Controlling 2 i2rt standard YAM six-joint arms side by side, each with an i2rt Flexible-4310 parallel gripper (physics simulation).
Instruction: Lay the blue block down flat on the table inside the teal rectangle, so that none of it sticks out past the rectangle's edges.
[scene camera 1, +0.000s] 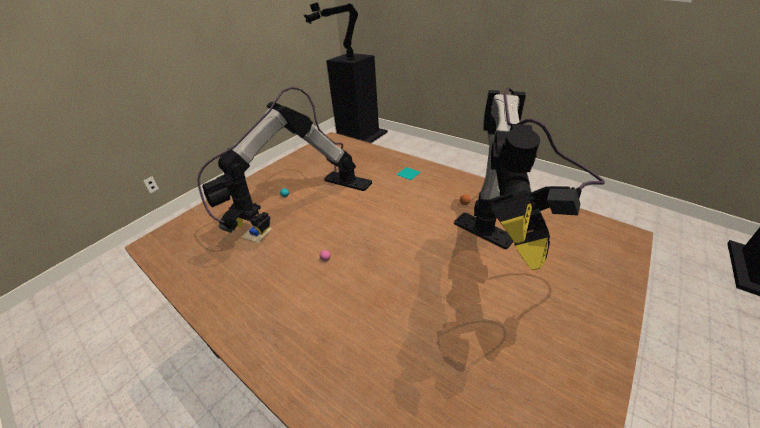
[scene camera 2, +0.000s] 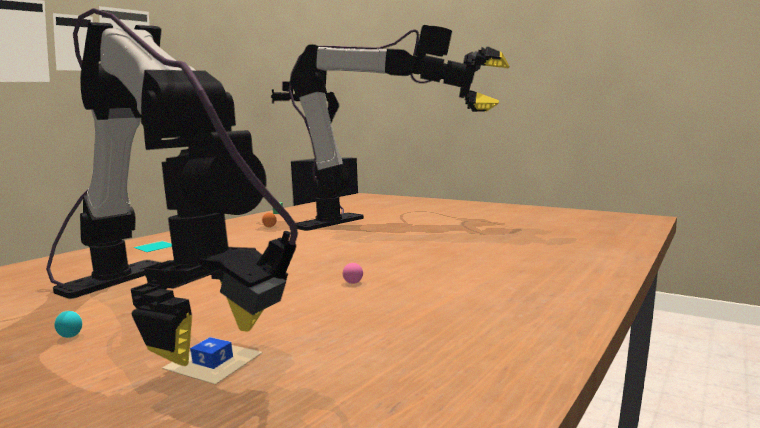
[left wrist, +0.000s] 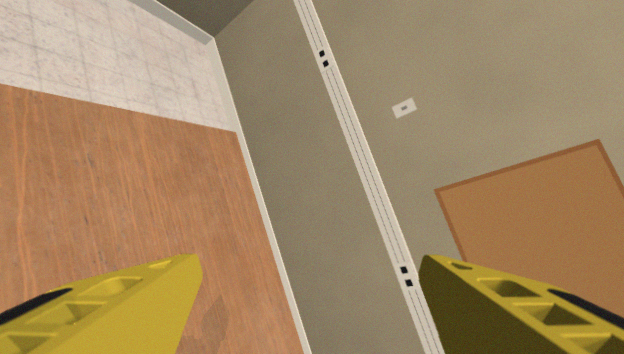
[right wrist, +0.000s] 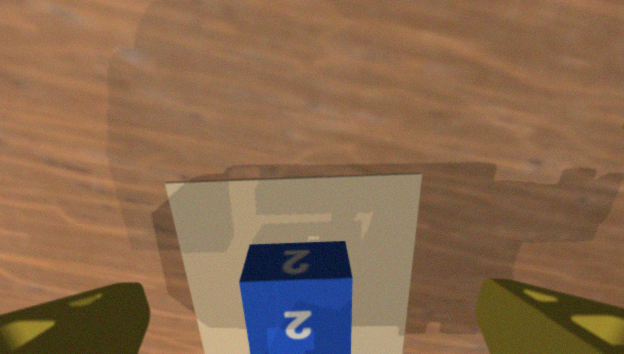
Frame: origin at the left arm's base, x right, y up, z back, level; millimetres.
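Seen in the pictures: left gripper, fingertip midpoint: (scene camera 1: 528, 256) (scene camera 2: 503, 84) (left wrist: 310, 264); right gripper, fingertip midpoint: (scene camera 1: 251, 230) (scene camera 2: 215, 346) (right wrist: 312, 295); left arm's base at its link origin: (scene camera 1: 483, 231) (scene camera 2: 329, 222); right arm's base at its link origin: (scene camera 1: 347, 181) (scene camera 2: 112, 279).
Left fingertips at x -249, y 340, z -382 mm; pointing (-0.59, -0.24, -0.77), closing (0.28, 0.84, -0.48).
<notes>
Offsets run from my left fingertips to a thing's top centre. "*": to the spot under its first point.
The blue block {dy -321, dx +836, dz -130 mm} (scene camera 1: 254, 231) (scene camera 2: 212, 353) (right wrist: 300, 310), marked with 2s, lies on a beige square {* dy -339, dx +836, dz -162 mm} (scene camera 1: 248, 237) (scene camera 2: 215, 376) (right wrist: 385, 250) on the table. My right gripper (scene camera 2: 219, 345) (right wrist: 312, 295) is open just above the table, its fingers on either side of the block and apart from it in the right wrist view. The teal rectangle {* dy -339, dx +675, dz +502 mm} (scene camera 1: 408, 173) (scene camera 2: 153, 246) lies flat on the table near the far edge, between the two arm bases in scene camera 1. My left gripper (scene camera 1: 526, 241) (scene camera 2: 502, 80) (left wrist: 310, 264) is open and empty, high above the table.
A teal ball {dy -306, dx +949, dz +66 mm} (scene camera 1: 284, 192) (scene camera 2: 68, 324) lies near the right arm. A pink ball {dy -307, dx +549, dz -45 mm} (scene camera 1: 324, 255) (scene camera 2: 352, 273) lies toward the middle of the table. An orange ball {dy -302, dx +379, dz +469 mm} (scene camera 1: 464, 199) (scene camera 2: 269, 219) lies near the left arm's base, with a green object {dy -309, dx +243, dz +636 mm} (scene camera 2: 278, 207) behind it in scene camera 2.
</notes>
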